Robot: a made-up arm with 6 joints.
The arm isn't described. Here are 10 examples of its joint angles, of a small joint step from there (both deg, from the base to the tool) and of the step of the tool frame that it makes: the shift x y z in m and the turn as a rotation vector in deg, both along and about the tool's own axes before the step.
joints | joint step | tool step
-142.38 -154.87 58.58 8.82 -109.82 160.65 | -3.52 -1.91 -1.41 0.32 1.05 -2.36 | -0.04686 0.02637 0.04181 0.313 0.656 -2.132
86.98 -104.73 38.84 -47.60 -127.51 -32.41 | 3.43 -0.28 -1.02 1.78 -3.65 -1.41 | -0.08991 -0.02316 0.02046 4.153 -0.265 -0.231
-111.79 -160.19 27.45 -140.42 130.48 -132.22 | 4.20 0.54 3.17 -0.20 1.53 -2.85 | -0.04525 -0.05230 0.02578 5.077 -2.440 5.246
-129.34 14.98 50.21 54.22 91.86 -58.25 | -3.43 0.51 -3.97 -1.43 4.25 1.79 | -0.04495 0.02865 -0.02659 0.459 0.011 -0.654
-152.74 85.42 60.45 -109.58 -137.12 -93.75 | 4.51 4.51 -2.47 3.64 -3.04 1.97 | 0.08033 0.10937 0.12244 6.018 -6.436 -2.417
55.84 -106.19 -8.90 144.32 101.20 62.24 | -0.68 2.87 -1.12 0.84 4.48 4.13 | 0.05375 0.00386 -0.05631 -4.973 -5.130 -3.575
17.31 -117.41 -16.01 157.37 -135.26 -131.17 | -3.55 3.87 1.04 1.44 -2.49 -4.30 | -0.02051 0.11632 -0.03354 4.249 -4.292 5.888
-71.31 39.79 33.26 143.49 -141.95 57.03 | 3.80 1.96 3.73 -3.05 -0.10 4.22 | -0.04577 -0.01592 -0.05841 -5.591 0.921 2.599
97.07 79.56 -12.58 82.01 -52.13 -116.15 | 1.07 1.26 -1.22 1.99 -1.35 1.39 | 0.01584 0.00088 -0.04589 -5.015 1.667 -1.698
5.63 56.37 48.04 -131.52 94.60 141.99 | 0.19 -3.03 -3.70 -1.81 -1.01 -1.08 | -0.06739 -0.02045 0.00061 0.869 1.124 1.256
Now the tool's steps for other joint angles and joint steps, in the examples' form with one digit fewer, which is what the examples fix.
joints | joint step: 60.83 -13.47 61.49 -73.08 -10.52 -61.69 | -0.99 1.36 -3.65 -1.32 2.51 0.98
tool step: -0.0299 0.0012 0.0577 -3.28 -3.33 1.70
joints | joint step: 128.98 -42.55 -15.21 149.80 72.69 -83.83 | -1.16 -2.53 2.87 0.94 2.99 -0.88
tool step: 0.0198 0.0634 -0.0138 -0.44 0.19 -2.67
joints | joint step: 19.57 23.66 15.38 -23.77 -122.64 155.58 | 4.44 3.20 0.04 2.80 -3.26 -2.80
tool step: -0.0547 -0.0894 -0.0038 -0.50 0.16 9.38
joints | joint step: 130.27 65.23 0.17 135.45 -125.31 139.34 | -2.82 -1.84 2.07 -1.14 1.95 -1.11
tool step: 0.0549 -0.0631 0.0543 -2.52 -3.61 0.69
